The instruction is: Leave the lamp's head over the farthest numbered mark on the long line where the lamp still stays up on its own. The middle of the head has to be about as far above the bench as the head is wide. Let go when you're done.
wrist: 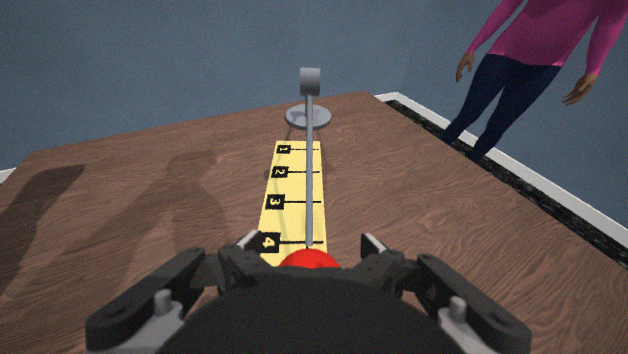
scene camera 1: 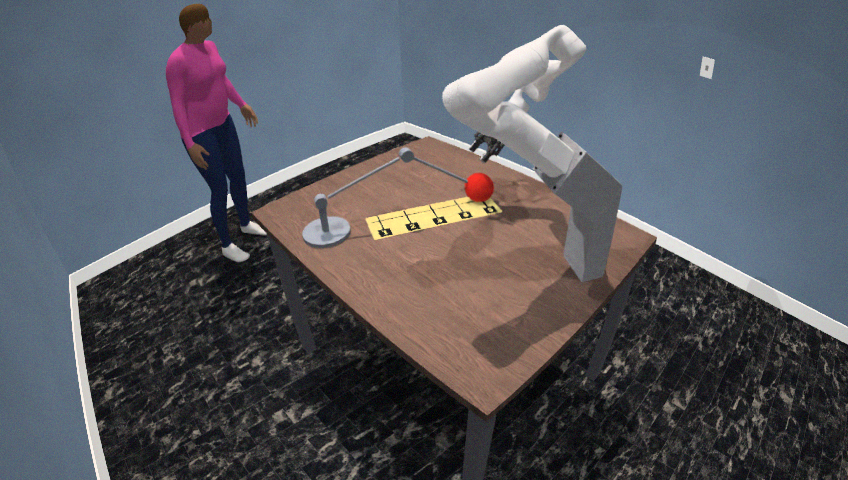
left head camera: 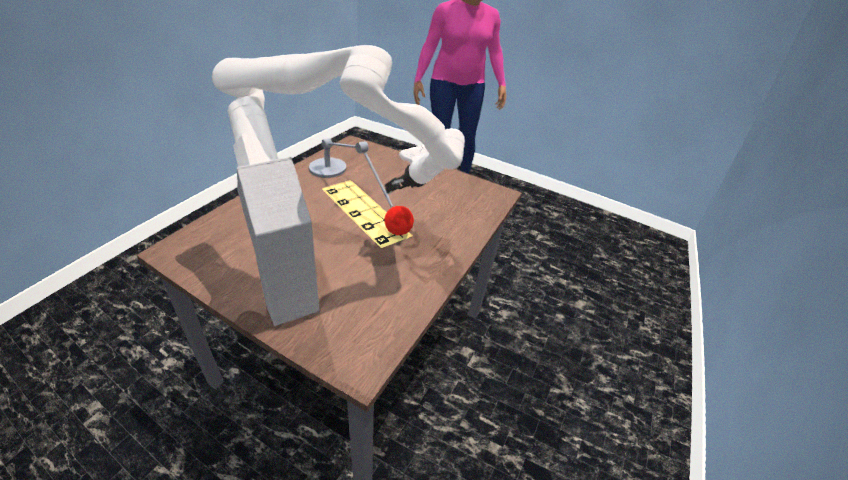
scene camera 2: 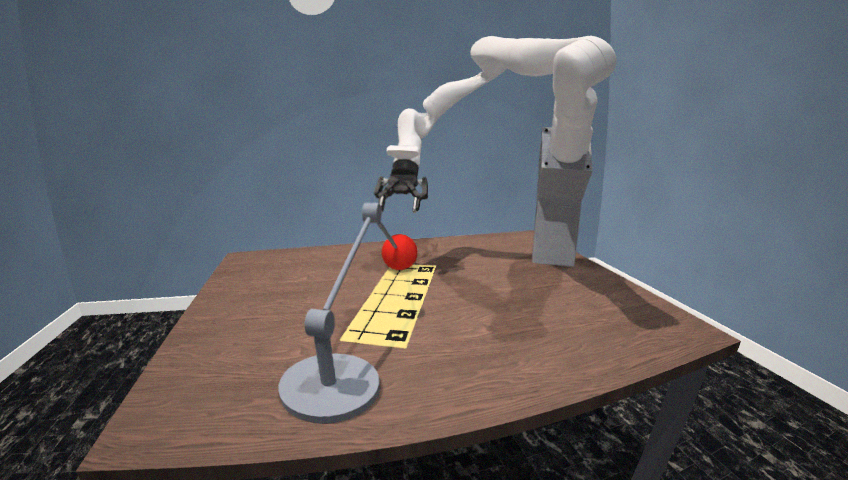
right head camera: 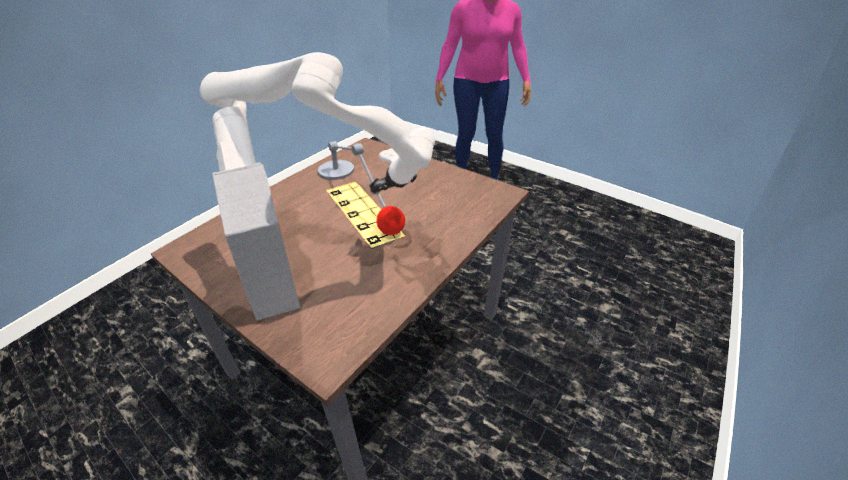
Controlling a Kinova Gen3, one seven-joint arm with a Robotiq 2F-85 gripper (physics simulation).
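Frame: origin at the arm's base, x left, y ahead, z down, level; millimetres.
Where they show: gripper, fingertip midpoint: (wrist: pixel 311 243) (scene camera 1: pixel 476 156) (left head camera: pixel 399 188) (scene camera 2: pixel 397 210) (right head camera: pixel 387 188); arm's base at its link origin: (scene camera 1: pixel 558 160) (left head camera: pixel 263 173) (scene camera 2: pixel 566 148) (right head camera: pixel 241 178).
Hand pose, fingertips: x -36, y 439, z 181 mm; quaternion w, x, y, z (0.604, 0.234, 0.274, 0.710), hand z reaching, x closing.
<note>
Each offset is from my fingertips to the top centre of the thing. "spot": to the spot under its first point. Level surfaces: height alone.
The lamp's red ball head {spot: dx -42, dy -30, dz +92 mm} (left head camera: pixel 399 220) (right head camera: pixel 390 220) (scene camera 1: pixel 479 187) (scene camera 2: pixel 399 251) (wrist: pixel 310 259) hangs low at the mark 5 end of the yellow numbered strip {dx +165, dy -13, dz +170 mm} (left head camera: pixel 357 202) (scene camera 1: pixel 422 218) (scene camera 2: pixel 386 324). Its exact height above the bench is hard to tell. The round grey lamp base (scene camera 1: pixel 339 234) (scene camera 2: pixel 297 392) (wrist: pixel 295 117) stands flat beyond mark 1; two thin arm links join it to the head through an elbow joint {spot: dx +240, dy +14, dz -52 mm} (scene camera 1: pixel 406 155) (scene camera 2: pixel 371 212). My gripper (scene camera 1: pixel 479 152) (scene camera 2: pixel 398 206) (wrist: pixel 311 243) is open and empty, above the head and apart from it in scene camera 1. In the wrist view the gripper body hides part of the head and mark 5.
The arm's grey pedestal (left head camera: pixel 291 267) (right head camera: pixel 261 267) (scene camera 1: pixel 586 231) (scene camera 2: pixel 556 220) stands on the wooden table {dz +172 mm} (left head camera: pixel 333 350) (scene camera 1: pixel 476 374). The upper arm reaches high across the table. A person in a pink top (left head camera: pixel 464 47) (scene camera 1: pixel 199 89) stands beyond the table at the lamp's end.
</note>
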